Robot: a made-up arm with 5 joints.
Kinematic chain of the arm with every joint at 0, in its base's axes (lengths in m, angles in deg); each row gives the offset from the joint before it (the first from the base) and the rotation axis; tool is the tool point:
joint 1: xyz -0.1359 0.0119 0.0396 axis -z
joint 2: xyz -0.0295 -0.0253 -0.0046 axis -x
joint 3: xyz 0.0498 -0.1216 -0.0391 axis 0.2 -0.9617 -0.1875
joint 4: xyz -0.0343 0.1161 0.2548 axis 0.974 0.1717 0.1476
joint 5: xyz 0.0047 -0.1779 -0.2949 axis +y
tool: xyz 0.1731 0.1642 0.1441
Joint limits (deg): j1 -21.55..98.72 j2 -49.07..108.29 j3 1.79..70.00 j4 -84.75..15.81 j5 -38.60..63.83
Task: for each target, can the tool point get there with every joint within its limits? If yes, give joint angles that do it. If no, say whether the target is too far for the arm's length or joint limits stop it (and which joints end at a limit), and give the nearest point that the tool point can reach.
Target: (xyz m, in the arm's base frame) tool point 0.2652 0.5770 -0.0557
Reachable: no: joint limits stop it (at a limit: joint 2, joint 3, joint 4) | nearest point 0.0661 0.2965 0.1456 | short by 0.398 m
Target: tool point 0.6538 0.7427 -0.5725
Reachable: no: too far | nearest point 0.0516 0.1112 -0.1351 | short by 0.976 m
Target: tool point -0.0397 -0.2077 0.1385
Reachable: yes | joints -0.81 -24.12 21.64 -38.55 -2.49
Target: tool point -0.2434 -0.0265 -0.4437
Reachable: no: joint limits stop it (at a limit: joint 1, joint 2, joint 3, joint 5) | nearest point -0.3039 -0.1859 -0.1929 | short by 0.303 m
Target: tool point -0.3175 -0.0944 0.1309
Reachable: yes | joints 85.51 -21.49 46.53 -14.91 13.19
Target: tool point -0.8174 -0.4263 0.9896
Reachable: no: too far | nearest point -0.4299 -0.1771 0.4256 | short by 0.728 m
